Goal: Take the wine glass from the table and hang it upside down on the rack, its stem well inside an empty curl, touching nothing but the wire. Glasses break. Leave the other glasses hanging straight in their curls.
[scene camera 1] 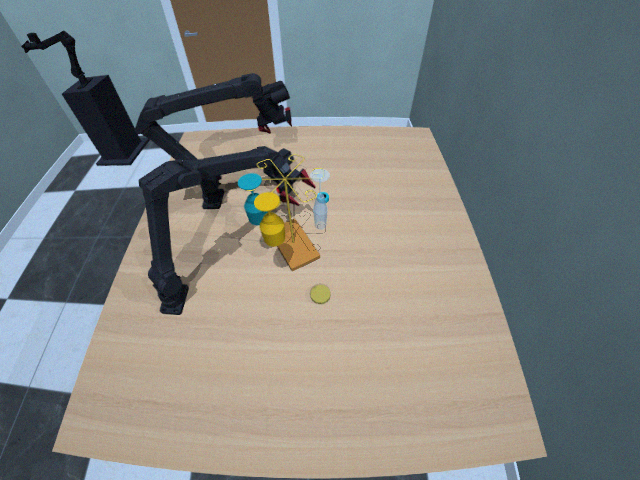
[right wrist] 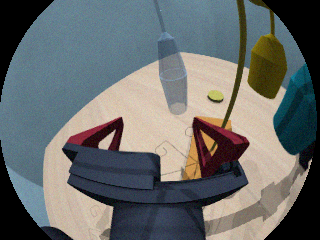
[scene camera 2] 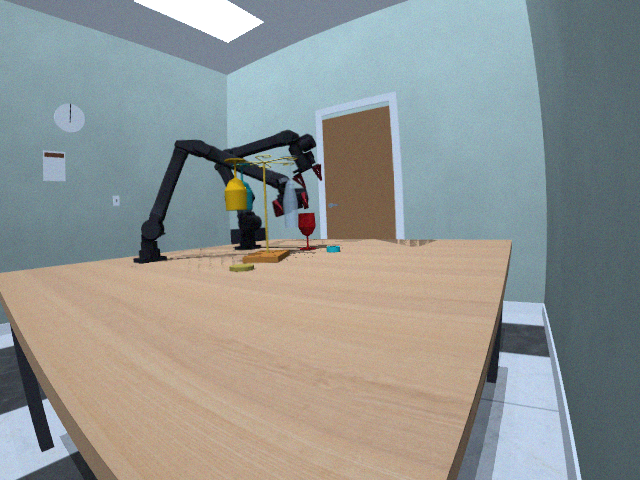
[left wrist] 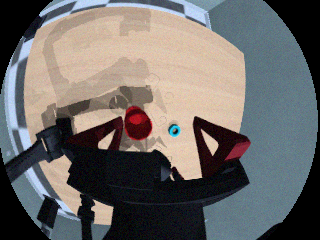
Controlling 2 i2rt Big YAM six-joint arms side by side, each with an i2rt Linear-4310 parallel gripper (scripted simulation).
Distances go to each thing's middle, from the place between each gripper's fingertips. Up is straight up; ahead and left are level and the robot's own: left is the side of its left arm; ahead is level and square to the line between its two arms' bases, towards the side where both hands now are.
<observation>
My right gripper is now 220 mm to the right of the red wine glass (left wrist: 139,125), 140 mm past it and 120 mm above it. The rest, counted from my right hand: gold wire rack (scene camera 2: 271,256) (100 mm to the right, 50 mm behind); yellow glass (scene camera 1: 272,228) (210 mm to the right, 100 mm above, 80 mm behind); teal glass (scene camera 1: 255,216) (160 mm behind, 130 mm to the right, 100 mm above).
The red wine glass lies 24 cm below my left hand and 5 cm to the right of it. From my left hand the other things lie so: gold wire rack 37 cm to the right, 12 cm below, 9 cm ahead; then yellow glass 48 cm to the right, 5 cm ahead, 2 cm below; then teal glass 39 cm to the right, 2 cm below, 2 cm behind.
</observation>
